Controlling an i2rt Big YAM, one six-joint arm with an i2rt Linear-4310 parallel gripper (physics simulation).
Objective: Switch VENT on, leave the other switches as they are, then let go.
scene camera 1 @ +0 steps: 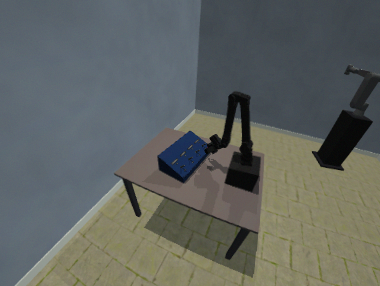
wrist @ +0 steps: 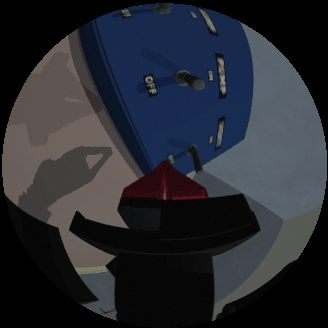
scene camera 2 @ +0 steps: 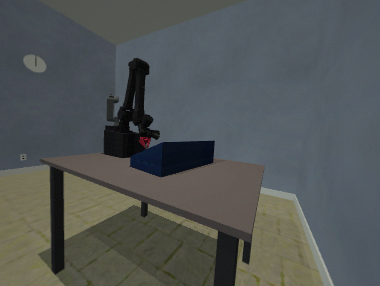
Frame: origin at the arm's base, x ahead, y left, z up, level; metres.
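Seen in the pictures: gripper, fingertip midpoint: [wrist: 164, 164]; arm's base, link origin: [scene camera 1: 246, 160] [scene camera 2: 123, 132].
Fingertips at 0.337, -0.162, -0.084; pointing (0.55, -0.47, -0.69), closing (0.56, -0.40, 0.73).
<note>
Pixels of each thing's top centre, then the offset from my fingertips to it, as dx, dy, dz. "pt": a spot on its surface instead. Level surfaces: height alone.
- VENT label, top centre: [wrist: 221, 135] +0.117, -0.078, +0.021
- VENT lever, top centre: [wrist: 206, 165] +0.038, -0.052, +0.030
- OFF mark, surface spot: [wrist: 171, 158] pt +0.019, -0.045, -0.024
- PUMP lever, top centre: [wrist: 209, 82] +0.075, +0.062, +0.030
- table, surface height: dz -0.098
A blue sloped switch panel [scene camera 1: 172, 151] [scene camera 2: 187, 156] [wrist: 165, 45] lies on the table. In the wrist view the VENT label [wrist: 220, 133] is foreshortened at the panel's near end. The VENT lever [wrist: 196, 159] stands between its ON mark [wrist: 211, 139] and OFF mark [wrist: 171, 158]; its exact tilt is hard to tell. The PUMP lever [wrist: 192, 81] is farther up. My gripper [scene camera 1: 207, 149] [scene camera 2: 145, 143] [wrist: 164, 164] is shut and empty. Its red tips are low by the panel's front edge at the VENT end, on the OFF side of the VENT lever; whether they touch anything is unclear.
The table [scene camera 1: 145, 155] [scene camera 2: 200, 187] bears the panel and the arm's black base block [scene camera 1: 242, 171] [scene camera 2: 116, 144]. A wall rises beyond the panel's back. A second, grey arm stands on a black pedestal [scene camera 1: 344, 137] away from the table.
</note>
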